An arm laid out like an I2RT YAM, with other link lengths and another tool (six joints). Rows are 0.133 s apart.
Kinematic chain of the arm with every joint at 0, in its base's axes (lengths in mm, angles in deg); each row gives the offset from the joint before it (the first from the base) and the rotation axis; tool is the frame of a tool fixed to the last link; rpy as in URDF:
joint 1: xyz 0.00 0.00 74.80 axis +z
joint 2: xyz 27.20 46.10 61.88 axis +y
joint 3: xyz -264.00 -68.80 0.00 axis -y
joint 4: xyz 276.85 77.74 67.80 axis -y
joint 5: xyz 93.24 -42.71 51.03 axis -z
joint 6: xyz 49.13 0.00 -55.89 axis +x
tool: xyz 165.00 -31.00 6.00 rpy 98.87 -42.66 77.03
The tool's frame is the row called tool.
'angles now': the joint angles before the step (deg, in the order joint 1, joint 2, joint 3, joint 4, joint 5, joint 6). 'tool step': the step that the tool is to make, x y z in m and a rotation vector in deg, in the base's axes. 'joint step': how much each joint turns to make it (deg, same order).
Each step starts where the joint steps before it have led.
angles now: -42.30 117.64 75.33 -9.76 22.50 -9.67
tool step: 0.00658 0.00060 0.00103 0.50 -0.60 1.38
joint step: 0.00 0.02 0.47 -0.10 -1.46 -0.66
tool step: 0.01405 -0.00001 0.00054 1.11 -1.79 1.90
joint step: 0.02 0.71 1.54 -0.18 -2.76 -0.22
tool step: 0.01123 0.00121 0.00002 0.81 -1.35 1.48
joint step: 0.15 0.57 1.05 -0.01 -2.01 -0.08
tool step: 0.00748 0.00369 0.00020 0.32 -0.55 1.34
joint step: 0.38 0.02 0.11 0.21 -1.08 -0.37
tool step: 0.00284 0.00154 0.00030 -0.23 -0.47 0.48
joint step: 0.19 -0.18 -0.54 0.91 -0.29 -0.14
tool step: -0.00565 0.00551 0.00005 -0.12 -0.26 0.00
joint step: 0.02 -1.64 -2.61 1.23 -0.05 0.07
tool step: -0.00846 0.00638 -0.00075 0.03 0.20 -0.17
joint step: -0.02 -1.81 -2.73 0.74 0.18 0.05
